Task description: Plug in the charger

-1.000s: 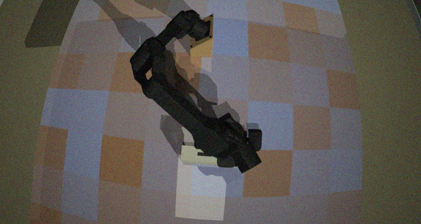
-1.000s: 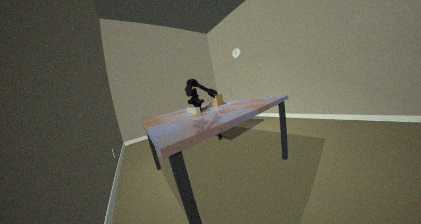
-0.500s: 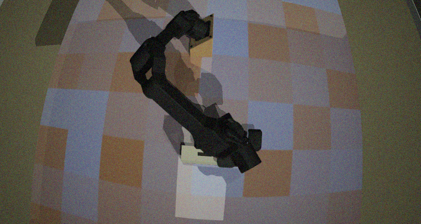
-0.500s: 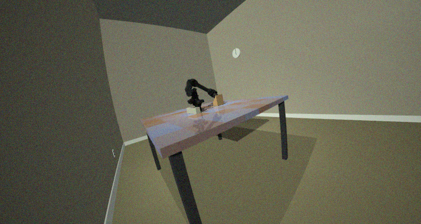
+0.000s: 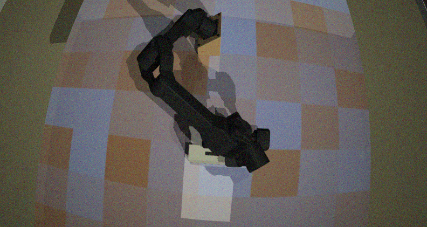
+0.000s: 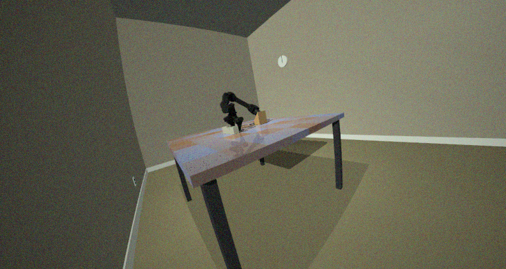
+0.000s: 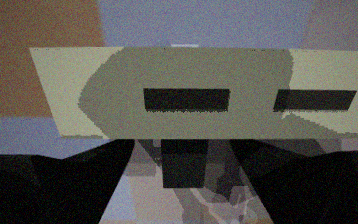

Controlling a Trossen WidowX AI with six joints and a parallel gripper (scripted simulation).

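The dark two-prong charger is 2 cm ahead of my gripper tip and 1 cm above it.
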